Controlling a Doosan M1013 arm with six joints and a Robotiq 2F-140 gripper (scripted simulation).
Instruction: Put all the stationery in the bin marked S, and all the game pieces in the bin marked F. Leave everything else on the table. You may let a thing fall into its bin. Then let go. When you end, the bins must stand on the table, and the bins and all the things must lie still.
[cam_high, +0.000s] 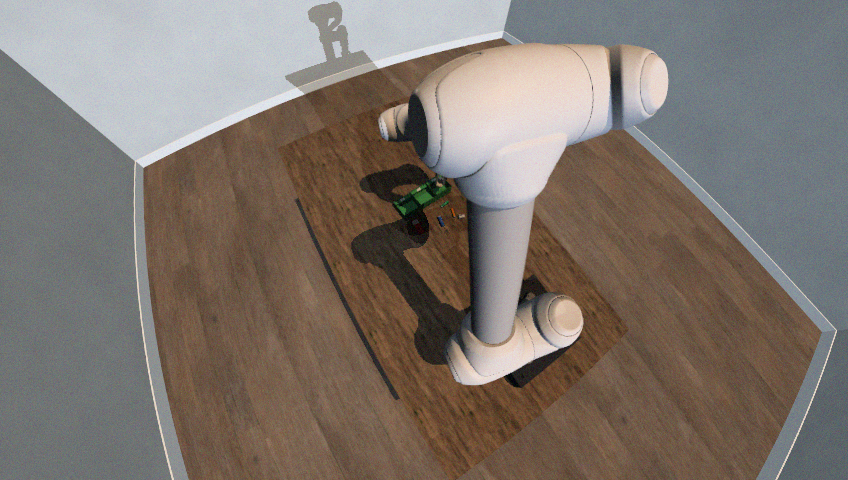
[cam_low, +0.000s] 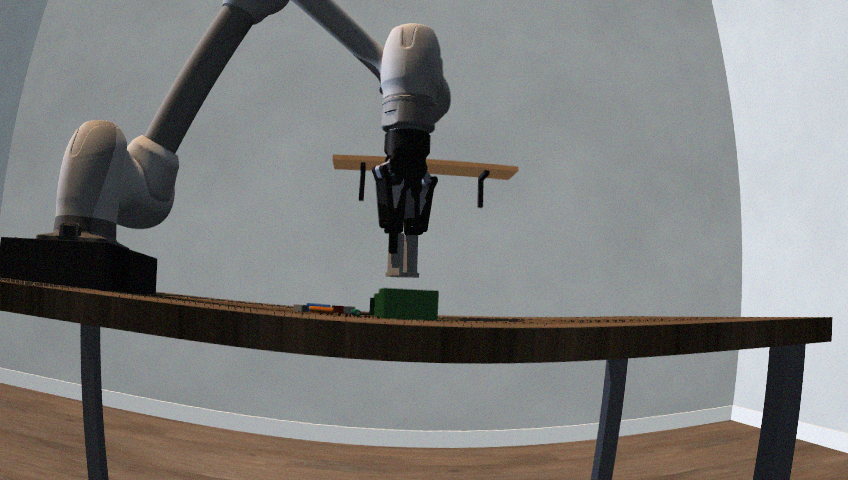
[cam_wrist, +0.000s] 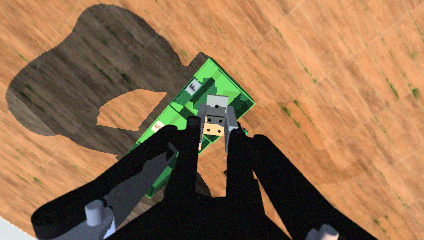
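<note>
Now: hand 9 cm past the red block, 19 cm to the right of it and 9 cm above it. Also, from my hand: white domino (3 cm below); green cylinder (7 cm behind, 2 cm to the left, 10 cm below); green bin (1 cm ahead, 8 cm to the left, 8 cm below).
</note>
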